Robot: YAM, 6 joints.
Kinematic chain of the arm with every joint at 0, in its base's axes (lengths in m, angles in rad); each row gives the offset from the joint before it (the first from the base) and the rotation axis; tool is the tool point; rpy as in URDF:
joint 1: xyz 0 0 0.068 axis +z
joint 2: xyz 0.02 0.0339 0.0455 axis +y
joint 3: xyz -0.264 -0.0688 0 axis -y
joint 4: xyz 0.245 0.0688 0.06 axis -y
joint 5: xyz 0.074 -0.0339 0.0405 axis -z
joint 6: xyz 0.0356 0 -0.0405 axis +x
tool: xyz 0 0 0 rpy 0 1.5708 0
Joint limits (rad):
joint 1: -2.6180..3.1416
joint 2: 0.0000..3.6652
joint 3: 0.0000..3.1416
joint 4: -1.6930..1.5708
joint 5: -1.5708..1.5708
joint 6: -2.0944..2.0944
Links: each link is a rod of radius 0.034 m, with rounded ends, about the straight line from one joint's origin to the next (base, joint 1, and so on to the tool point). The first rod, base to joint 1, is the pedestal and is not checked.
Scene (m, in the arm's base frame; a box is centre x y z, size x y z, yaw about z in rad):
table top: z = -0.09
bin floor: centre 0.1 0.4 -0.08 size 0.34 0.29 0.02 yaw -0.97
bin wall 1: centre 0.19 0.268 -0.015 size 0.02 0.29 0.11 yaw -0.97
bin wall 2: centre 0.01 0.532 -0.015 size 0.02 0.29 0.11 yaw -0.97
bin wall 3: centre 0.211 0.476 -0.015 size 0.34 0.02 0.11 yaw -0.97
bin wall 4: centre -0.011 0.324 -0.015 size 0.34 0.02 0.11 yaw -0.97
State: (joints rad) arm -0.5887 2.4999 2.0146 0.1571 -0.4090 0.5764
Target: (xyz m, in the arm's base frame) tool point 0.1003 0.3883 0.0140
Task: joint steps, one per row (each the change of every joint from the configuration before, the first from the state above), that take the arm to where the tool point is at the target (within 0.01 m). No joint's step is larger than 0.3 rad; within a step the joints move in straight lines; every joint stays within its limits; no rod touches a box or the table.
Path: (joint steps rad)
1: 0.2651 -0.0702 -0.1153 -0.0521 -0.0292 0.0000
2: 0.2651 -0.0701 -0.1152 -0.0522 -0.0293 0.0000
3: 0.2650 -0.0702 -0.1153 -0.0521 -0.0292 0.0000
4: 0.2651 -0.0701 -0.1152 -0.0521 -0.0292 0.0000
5: 0.2651 -0.0702 -0.1153 -0.0521 -0.0293 0.0000
6: 0.2651 -0.0701 -0.1152 -0.0522 -0.0292 0.0000
7: 0.2651 -0.0702 -0.1153 -0.0521 -0.0293 0.0000
8: 0.0009 0.1650 0.0160 0.0270 0.0124 0.0000
9: 0.0009 0.1650 0.0159 0.0270 0.0123 0.0000

